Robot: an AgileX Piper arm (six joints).
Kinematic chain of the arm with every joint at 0, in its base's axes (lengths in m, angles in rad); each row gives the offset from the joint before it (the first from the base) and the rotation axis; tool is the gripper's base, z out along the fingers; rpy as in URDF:
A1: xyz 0 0 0.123 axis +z
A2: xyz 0 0 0 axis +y
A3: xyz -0.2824 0 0.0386 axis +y
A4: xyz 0.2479 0 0.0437 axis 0.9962 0 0.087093
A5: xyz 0 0 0 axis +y
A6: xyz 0.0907 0 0.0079 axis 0.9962 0 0.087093
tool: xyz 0 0 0 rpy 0 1.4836 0
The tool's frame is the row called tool.
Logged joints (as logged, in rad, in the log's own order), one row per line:
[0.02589, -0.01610, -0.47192, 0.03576, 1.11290, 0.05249]
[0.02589, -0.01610, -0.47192, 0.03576, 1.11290, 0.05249]
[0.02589, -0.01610, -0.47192, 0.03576, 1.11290, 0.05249]
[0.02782, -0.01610, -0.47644, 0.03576, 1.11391, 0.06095]
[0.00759, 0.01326, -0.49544, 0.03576, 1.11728, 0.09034]
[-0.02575, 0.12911, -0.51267, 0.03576, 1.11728, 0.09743]
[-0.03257, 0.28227, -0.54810, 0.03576, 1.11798, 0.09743]
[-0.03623, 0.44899, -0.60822, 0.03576, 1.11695, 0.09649]
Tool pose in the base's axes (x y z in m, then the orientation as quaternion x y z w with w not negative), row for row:
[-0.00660, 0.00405, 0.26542, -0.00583, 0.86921, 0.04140, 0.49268]
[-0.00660, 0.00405, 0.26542, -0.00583, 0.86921, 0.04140, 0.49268]
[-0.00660, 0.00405, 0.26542, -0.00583, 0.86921, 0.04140, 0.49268]
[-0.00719, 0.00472, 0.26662, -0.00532, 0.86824, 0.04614, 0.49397]
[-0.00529, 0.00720, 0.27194, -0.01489, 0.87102, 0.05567, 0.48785]
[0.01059, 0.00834, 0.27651, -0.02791, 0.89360, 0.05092, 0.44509]
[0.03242, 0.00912, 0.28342, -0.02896, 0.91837, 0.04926, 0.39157]
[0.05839, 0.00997, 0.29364, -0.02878, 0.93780, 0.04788, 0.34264]
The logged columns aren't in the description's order. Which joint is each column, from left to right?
Columns, left to right: A6, A2, A3, A1, A5, A4.
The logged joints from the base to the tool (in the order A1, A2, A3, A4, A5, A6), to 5 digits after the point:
[0.03576, -0.01610, -0.47192, 0.05249, 1.11290, 0.02589]
[0.03576, -0.01610, -0.47192, 0.05249, 1.11290, 0.02589]
[0.03576, -0.01610, -0.47192, 0.05249, 1.11290, 0.02589]
[0.03576, -0.01610, -0.47644, 0.06095, 1.11391, 0.02782]
[0.03576, 0.01326, -0.49544, 0.09034, 1.11728, 0.00759]
[0.03576, 0.12911, -0.51267, 0.09743, 1.11728, -0.02575]
[0.03576, 0.28227, -0.54810, 0.09743, 1.11798, -0.03257]
[0.03576, 0.44899, -0.60822, 0.09649, 1.11695, -0.03623]

